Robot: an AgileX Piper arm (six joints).
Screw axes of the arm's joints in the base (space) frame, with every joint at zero. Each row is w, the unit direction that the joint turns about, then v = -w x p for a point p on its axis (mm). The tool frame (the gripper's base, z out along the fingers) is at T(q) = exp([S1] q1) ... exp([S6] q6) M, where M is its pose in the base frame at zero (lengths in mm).
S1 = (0, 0, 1, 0, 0, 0)
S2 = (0, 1, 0, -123, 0, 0)
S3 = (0, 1, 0, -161.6, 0, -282.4)
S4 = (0.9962, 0, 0.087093, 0, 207.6, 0)
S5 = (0, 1, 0, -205.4, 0, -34.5)
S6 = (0.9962, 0, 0.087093, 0, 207.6, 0)
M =
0.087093 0 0.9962 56.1
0 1 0 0
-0.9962 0 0.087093 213.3
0 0 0 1
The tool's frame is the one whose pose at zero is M.
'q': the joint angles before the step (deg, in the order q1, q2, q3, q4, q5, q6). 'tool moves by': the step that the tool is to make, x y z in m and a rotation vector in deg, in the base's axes. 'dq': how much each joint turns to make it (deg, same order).
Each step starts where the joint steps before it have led.
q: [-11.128 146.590 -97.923 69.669 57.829 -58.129]
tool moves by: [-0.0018 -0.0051 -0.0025 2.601 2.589 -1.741]
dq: [-0.849 0.562 -0.060 0.776 1.591 2.507]
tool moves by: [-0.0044 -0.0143 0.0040 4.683 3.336 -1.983]
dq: [-2.241 0.012 -0.015 0.841 4.093 3.579]
